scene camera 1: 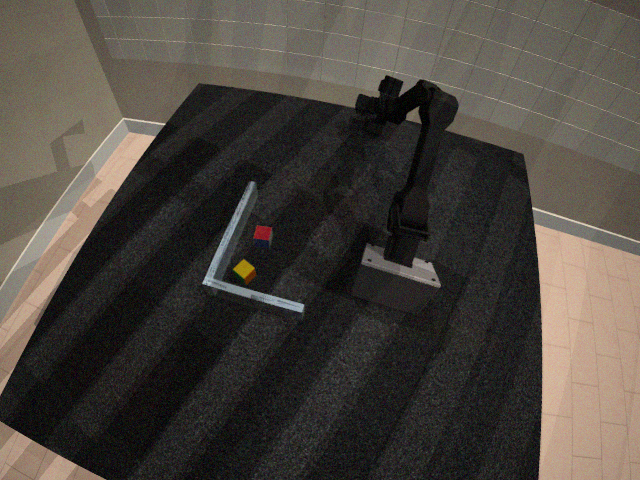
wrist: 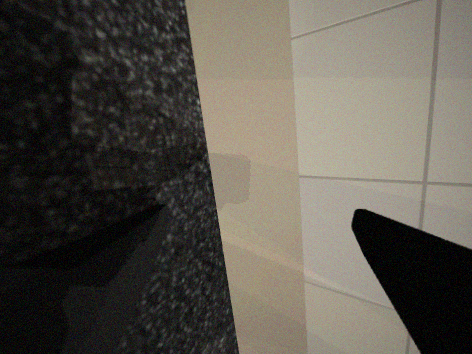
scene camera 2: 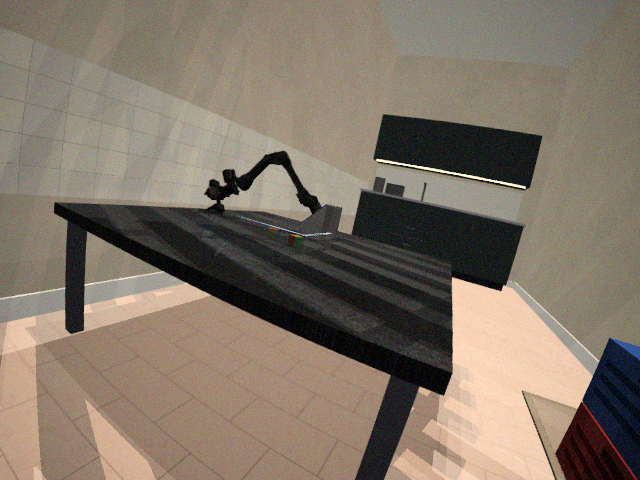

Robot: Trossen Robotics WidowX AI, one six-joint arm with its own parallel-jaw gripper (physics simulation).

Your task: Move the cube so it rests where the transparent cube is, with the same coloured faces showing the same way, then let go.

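Where they show: gripper, fingertip midpoint: (wrist: 260, 215) (scene camera 2: 205, 202); arm's base, origin of the base link: (scene camera 1: 398, 260) (scene camera 2: 319, 215).
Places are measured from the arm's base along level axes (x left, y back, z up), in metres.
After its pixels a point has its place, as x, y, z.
Two small cubes lie on the dark table inside a pale L-shaped frame (scene camera 1: 231, 234) @[0.057, -0.398, -0.047] (scene camera 2: 268, 222) @[0.042, -0.416, -0.043]. One cube (scene camera 1: 245, 271) (scene camera 2: 296, 240) has a yellow top and sits near the frame's corner. The other cube (scene camera 1: 263, 235) (scene camera 2: 272, 233) has a red top and a blue side; it looks fainter in the second scene view. I cannot tell for sure which one is the transparent cube. My gripper (scene camera 1: 371, 124) (scene camera 2: 216, 204) @[-0.620, -0.195, -0.066] (wrist: 260, 215) @[-0.620, -0.195, -0.066] is open and empty, low over the table's far edge, far from both cubes.
The arm's grey base block (scene camera 1: 396, 281) @[0.070, 0.006, 0.031] (scene camera 2: 323, 219) @[0.069, -0.076, -0.007] stands to the right of the frame. The table edge (wrist: 206, 168) @[-0.627, -0.215, -0.105] lies right under the fingers, with a tiled wall (scene camera 1: 413, 43) behind. A dark counter (scene camera 2: 437, 233) stands beyond the table.
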